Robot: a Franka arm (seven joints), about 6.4 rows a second.
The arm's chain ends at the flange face. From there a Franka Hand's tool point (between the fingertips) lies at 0.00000 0.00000 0.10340 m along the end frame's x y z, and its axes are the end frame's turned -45 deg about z.
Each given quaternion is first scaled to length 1.
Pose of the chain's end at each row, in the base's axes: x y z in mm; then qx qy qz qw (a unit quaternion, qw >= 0):
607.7 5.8 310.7 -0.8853 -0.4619 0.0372 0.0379
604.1 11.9 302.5 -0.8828 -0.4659 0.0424 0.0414
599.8 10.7 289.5 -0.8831 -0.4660 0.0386 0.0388
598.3 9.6 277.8 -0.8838 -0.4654 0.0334 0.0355
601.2 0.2 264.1 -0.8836 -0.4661 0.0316 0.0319
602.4 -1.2 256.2 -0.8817 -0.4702 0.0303 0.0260
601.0 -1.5 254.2 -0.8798 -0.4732 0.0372 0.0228
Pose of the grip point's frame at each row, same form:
597.3 9.2 207.9 -0.6412 -0.7656 0.0199 0.0493
592.4 15.4 199.8 -0.6373 -0.7683 0.0233 0.0545
589.0 14.1 186.7 -0.6375 -0.7685 0.0208 0.0506
588.8 12.9 174.9 -0.6384 -0.7682 0.0173 0.0456
592.4 3.0 161.1 -0.6380 -0.7688 0.0170 0.0416
594.3 0.6 153.1 -0.6346 -0.7718 0.0180 0.0356
592.0 -1.0 151.2 -0.6318 -0.7739 0.0256 0.0353

